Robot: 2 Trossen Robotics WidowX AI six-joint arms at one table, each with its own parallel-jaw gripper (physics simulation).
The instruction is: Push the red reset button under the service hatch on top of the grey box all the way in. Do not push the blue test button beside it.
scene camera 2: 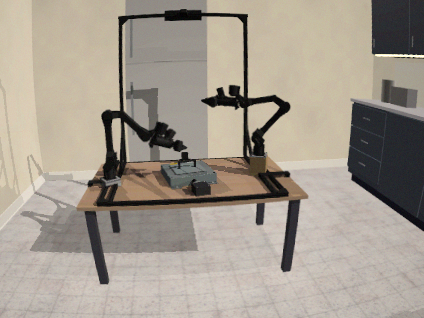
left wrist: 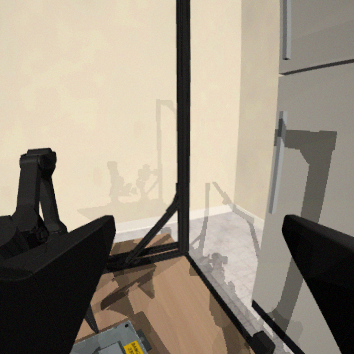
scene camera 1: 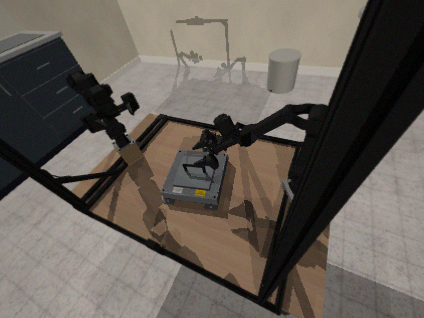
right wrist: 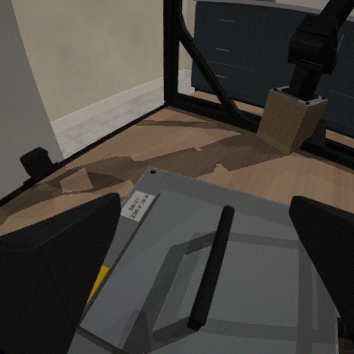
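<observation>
The grey box [scene camera 1: 189,196] [scene camera 2: 182,181] [left wrist: 92,344] [right wrist: 172,180] sits near the table's middle. Its hatch [scene camera 1: 179,179] [right wrist: 270,270] lies flat and closed on top, with a black handle [scene camera 2: 187,162] [right wrist: 212,270] standing up from it. The red and blue buttons do not show in any view. My right gripper [scene camera 1: 194,156] [scene camera 2: 185,147] [right wrist: 206,203] is open and empty, pointing down at a slant close above the hatch and handle; the handle appears between its fingers in the right wrist view. My left gripper [scene camera 1: 111,114] [scene camera 2: 203,101] [left wrist: 199,223] is open and empty, high up and away from the box.
A small black block [scene camera 2: 201,188] stands beside the box. A brown block [scene camera 1: 131,153] [scene camera 2: 258,164] [right wrist: 289,122] is under the left arm's base. Black frame rails [scene camera 2: 200,200] border the table, and a frame post [left wrist: 183,125] rises at its edge.
</observation>
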